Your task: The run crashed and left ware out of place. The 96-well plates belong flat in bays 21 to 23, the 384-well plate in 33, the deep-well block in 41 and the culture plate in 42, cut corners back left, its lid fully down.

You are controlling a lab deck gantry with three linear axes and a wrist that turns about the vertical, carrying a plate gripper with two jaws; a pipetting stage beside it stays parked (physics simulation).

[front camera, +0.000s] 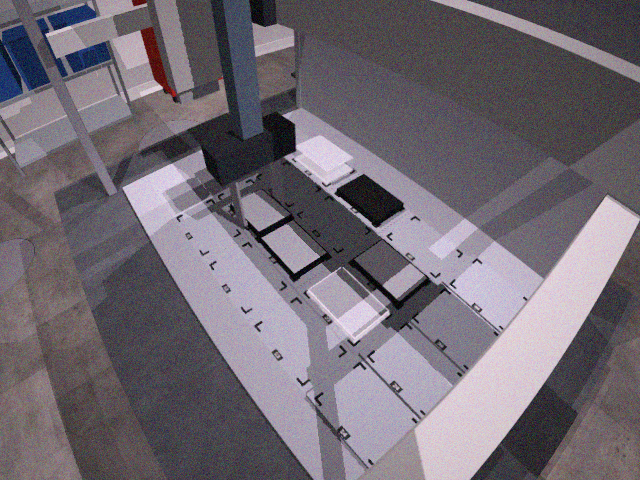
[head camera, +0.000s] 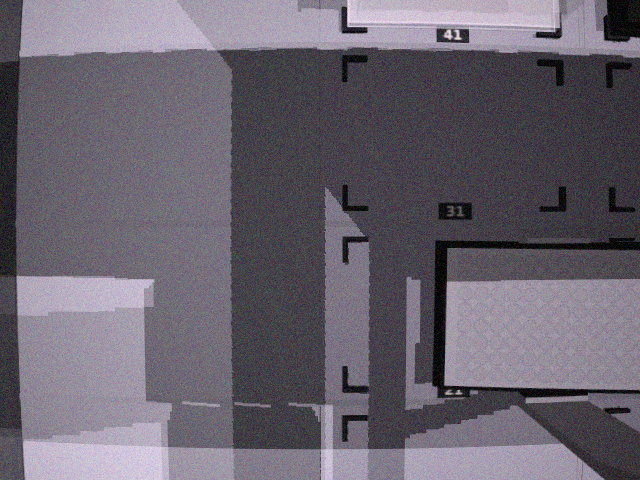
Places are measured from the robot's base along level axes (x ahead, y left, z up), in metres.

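Pixels of known places: gripper, fingertip midpoint: [front camera: 260, 210] [head camera: 548, 317]; robot's base, link origin: [front camera: 178, 218].
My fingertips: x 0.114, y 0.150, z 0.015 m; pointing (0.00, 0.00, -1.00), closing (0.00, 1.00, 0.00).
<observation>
Ahead of a thing's pixels: the offset from my fingertips to its middle. "spot": to the spot under its first point.
A black-edged 96-well plate @(0.001 m ahead, 0.000 m left, 0.001 m down) [front camera: 261, 210] [head camera: 542, 330] lies shifted right of bay 21; its right end appears raised on the edge of the black-edged plate @(0.115 m ahead, 0.000 m left, 0.008 m down) [front camera: 294, 248] in bay 22. A white-rimmed plate @(0.278 m ahead, 0.000 m left, 0.008 m down) [front camera: 336, 297] is in bay 23. A black-edged plate @(0.279 m ahead, 0.107 m left, 0.008 m down) [front camera: 379, 263], apparently the 384-well one, is in 33. A tall white block @(0.050 m back, 0.214 m left, 0.006 m up) [front camera: 325, 152] [head camera: 449, 11], apparently the deep-well block, is in 41. A black plate @(0.114 m ahead, 0.214 m left, 0.002 m down) [front camera: 369, 196], apparently the culture plate, is in 42; its lid and corners cannot be made out. My gripper [front camera: 241, 219] is at the shifted plate's front side; one jaw shows clearly, the other is lost in shadow.
The gripper's blue-grey column [front camera: 240, 67] rises over the left of the deck. A pale rail [front camera: 527, 335] runs along the right edge, and a clear panel stands behind the deck. The number labels for bay 31 @(spot: 0.050 m back, 0.061 m left, 0.015 m down) [head camera: 454, 210] and bay 41 @(spot: 0.050 m back, 0.167 m left, 0.015 m down) [head camera: 452, 35] show in the head view.
</observation>
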